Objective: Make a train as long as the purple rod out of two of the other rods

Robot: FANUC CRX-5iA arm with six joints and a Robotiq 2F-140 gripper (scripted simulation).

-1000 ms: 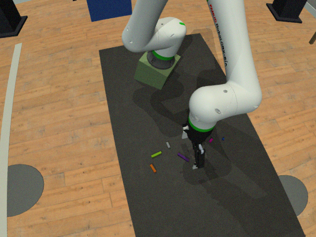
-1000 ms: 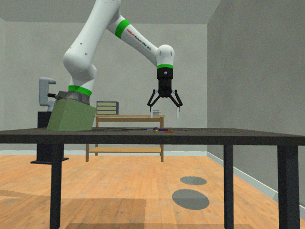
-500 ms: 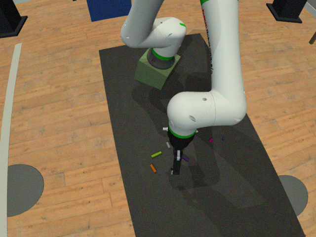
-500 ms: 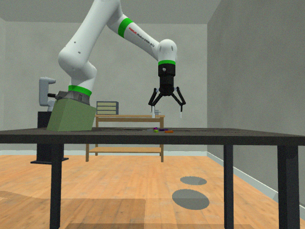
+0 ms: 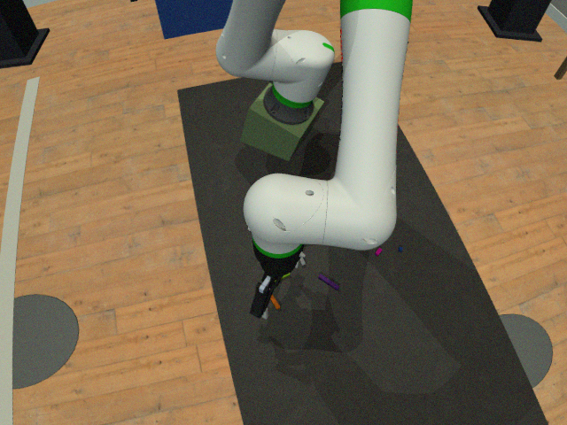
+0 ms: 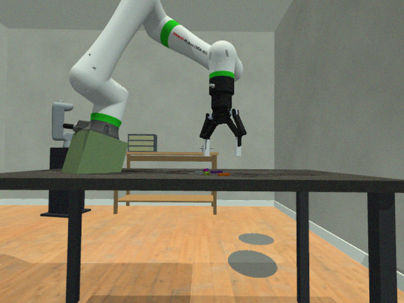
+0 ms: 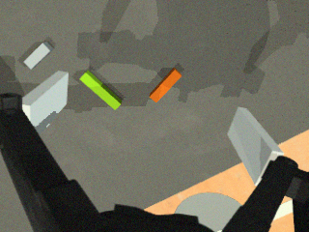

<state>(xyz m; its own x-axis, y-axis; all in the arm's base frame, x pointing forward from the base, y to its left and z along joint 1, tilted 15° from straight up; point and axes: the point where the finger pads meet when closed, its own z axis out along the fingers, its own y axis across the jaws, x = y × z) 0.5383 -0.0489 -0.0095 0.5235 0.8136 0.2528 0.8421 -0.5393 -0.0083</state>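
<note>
The blue rod lies 12 cm behind my hand, 34 cm to the left of it and 7 cm below it. Round my hand: orange rod (1 cm ahead, 1 cm to the right, 7 cm below); then grey rod (10 cm behind, 7 cm to the left, 7 cm below); then lime rod (6 cm behind, 1 cm to the left, 7 cm below).
</note>
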